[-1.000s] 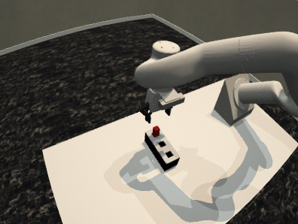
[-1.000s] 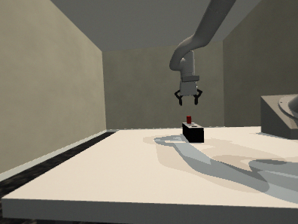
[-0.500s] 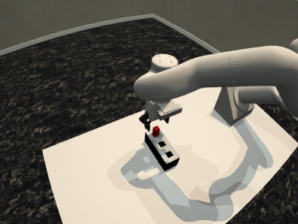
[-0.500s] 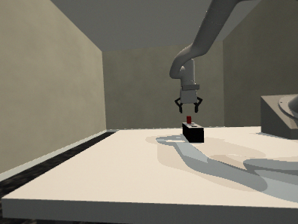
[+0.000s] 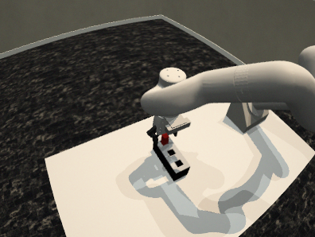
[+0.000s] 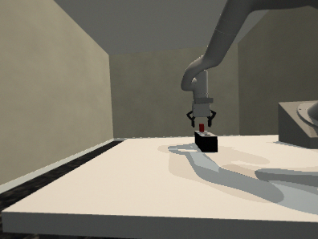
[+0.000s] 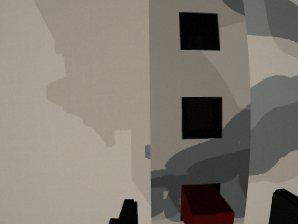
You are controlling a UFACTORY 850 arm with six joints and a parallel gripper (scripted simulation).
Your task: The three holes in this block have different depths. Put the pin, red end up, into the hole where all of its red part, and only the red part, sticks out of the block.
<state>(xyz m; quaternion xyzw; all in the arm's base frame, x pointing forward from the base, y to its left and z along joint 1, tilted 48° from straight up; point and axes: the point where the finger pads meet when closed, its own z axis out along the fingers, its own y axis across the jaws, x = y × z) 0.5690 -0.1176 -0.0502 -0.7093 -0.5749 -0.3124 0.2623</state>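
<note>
The pin lies 1 cm below my hand. Round my hand: black block: 1 cm ahead, 6 cm to the left, 7 cm below.
</note>
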